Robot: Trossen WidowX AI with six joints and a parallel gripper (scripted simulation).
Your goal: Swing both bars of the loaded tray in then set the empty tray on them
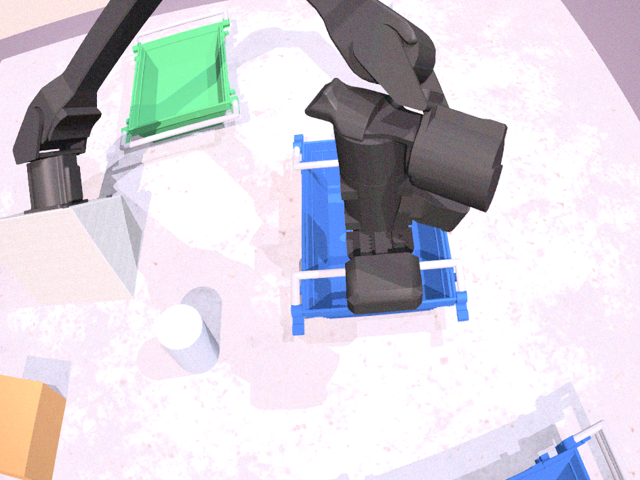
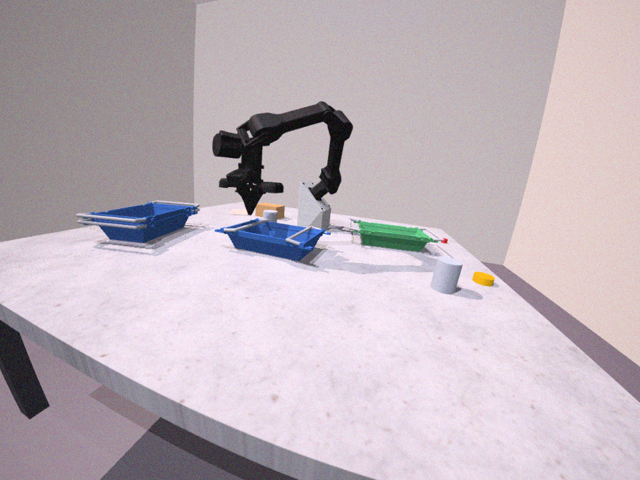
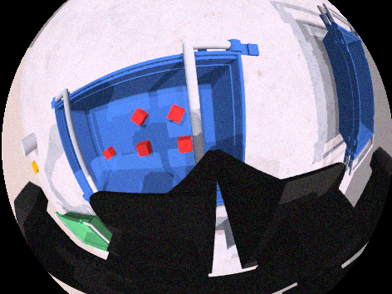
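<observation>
My gripper tip is now 32 cm past the green tray, 39 cm to the right of it and 5 cm above it. From my gripper tip the other things lie so: orange box (43 cm behind, 20 cm to the right, 6 cm below); then yellow disc (10 cm behind, 66 cm to the left, 8 cm below); then red cube (52 cm behind, 62 cm to the left, 8 cm below).
</observation>
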